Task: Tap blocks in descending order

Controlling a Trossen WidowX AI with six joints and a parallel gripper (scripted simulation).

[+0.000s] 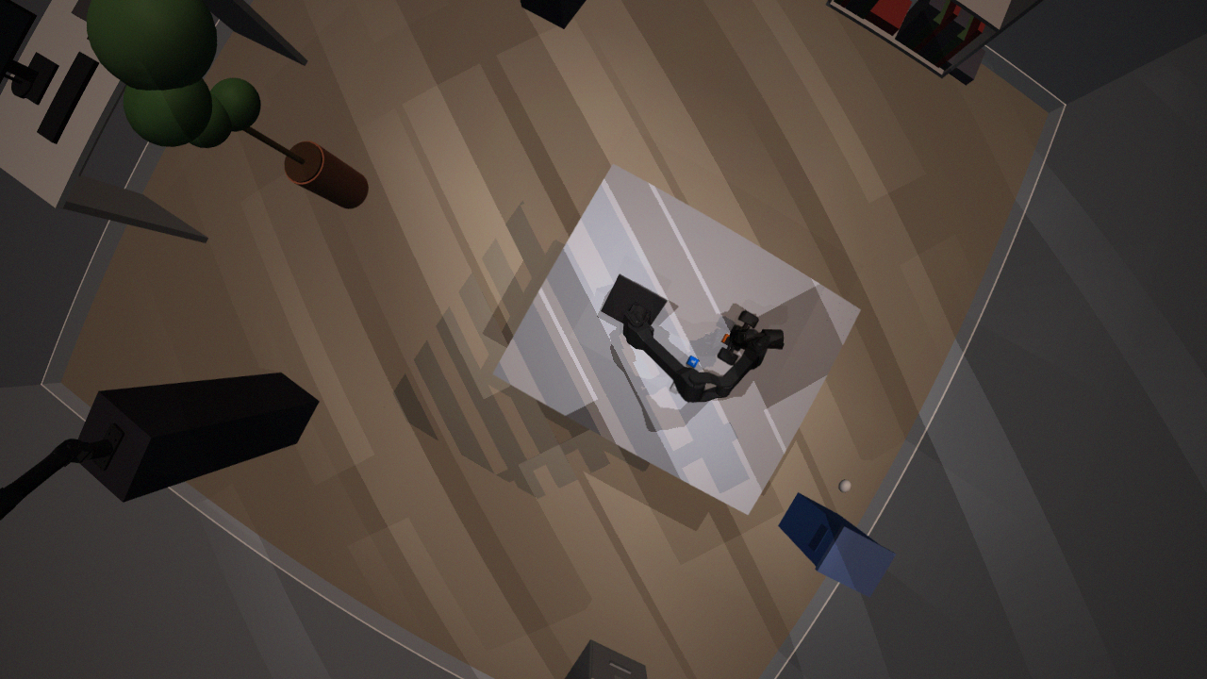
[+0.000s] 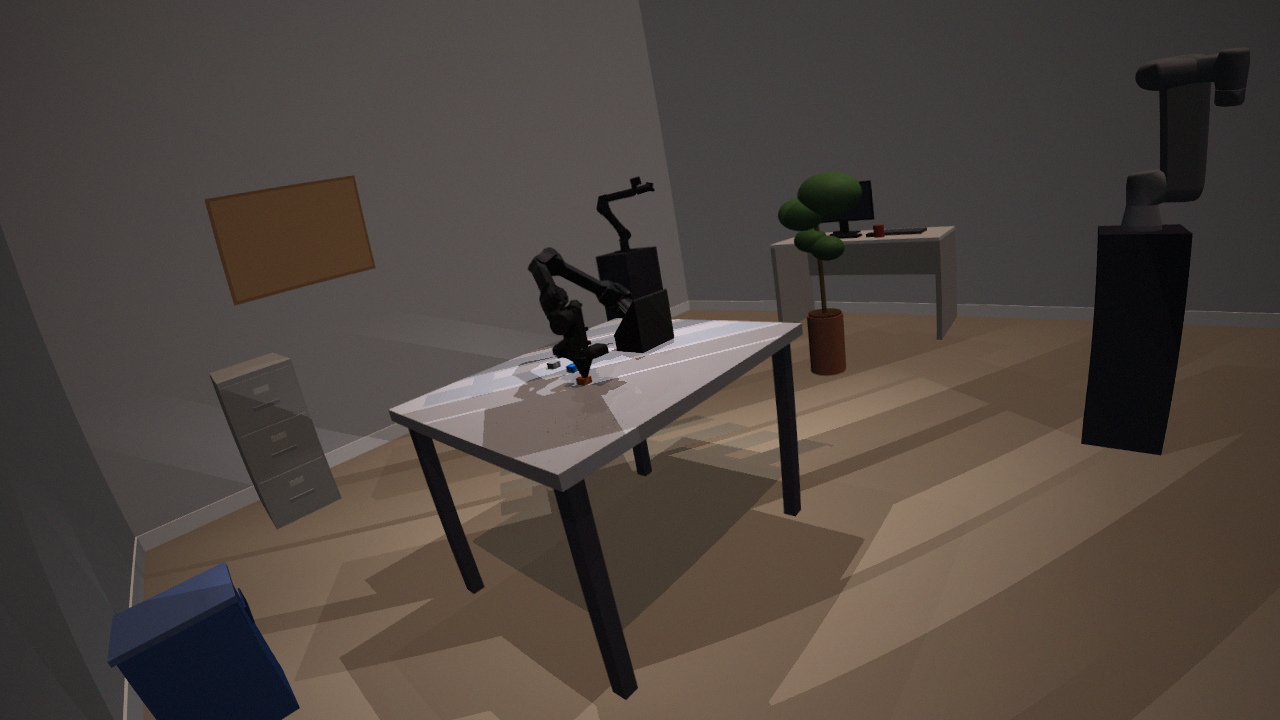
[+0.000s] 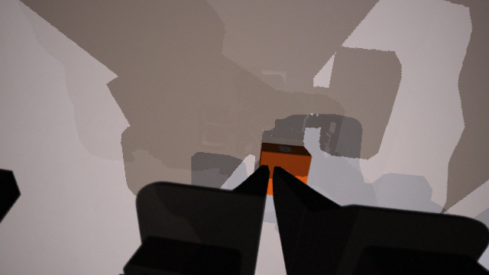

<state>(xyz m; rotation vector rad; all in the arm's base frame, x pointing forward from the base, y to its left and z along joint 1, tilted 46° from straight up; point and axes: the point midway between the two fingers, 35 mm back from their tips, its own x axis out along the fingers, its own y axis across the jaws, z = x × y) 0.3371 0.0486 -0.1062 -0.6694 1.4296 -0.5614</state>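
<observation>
The orange block is 1 cm to the right of my gripper tip and 1 cm below it. Also, from my gripper tip: blue block 7 cm behind, 15 cm to the right, 1 cm below; grey block 7 cm behind, 26 cm to the right, 1 cm below.
</observation>
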